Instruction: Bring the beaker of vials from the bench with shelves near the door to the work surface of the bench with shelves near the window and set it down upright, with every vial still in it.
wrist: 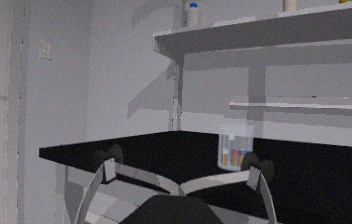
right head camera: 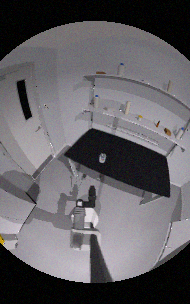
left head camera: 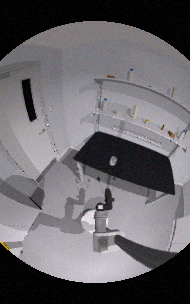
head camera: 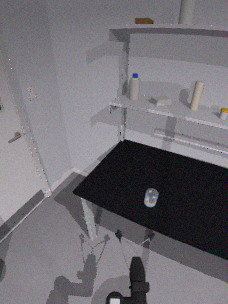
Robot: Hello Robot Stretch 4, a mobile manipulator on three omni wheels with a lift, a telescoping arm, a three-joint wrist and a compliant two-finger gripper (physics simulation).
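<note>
The clear beaker (head camera: 151,197) (left head camera: 113,160) (right head camera: 102,158) (wrist: 235,145) stands upright on the black bench top (head camera: 110,175) (left head camera: 145,167) (right head camera: 135,167) (wrist: 150,147), a little back from its front edge. Small vials with coloured caps show low inside it; their number is unclear. My gripper (head camera: 135,234) (wrist: 181,161) is open, with its fingers spread and nothing between them. It is in front of the bench's front edge, apart from the beaker. In the wrist view the beaker is right of centre, beyond the right fingertip, which overlaps its lower right edge.
Shelves (head camera: 175,114) (wrist: 225,35) run above the back of the bench. A blue-capped bottle (head camera: 134,88) (wrist: 193,16), a pale cylinder (head camera: 197,96) and a small white box (head camera: 161,101) stand on the lower shelf. A bench leg (head camera: 88,220) is at the left front. The door (head camera: 12,160) is at the left.
</note>
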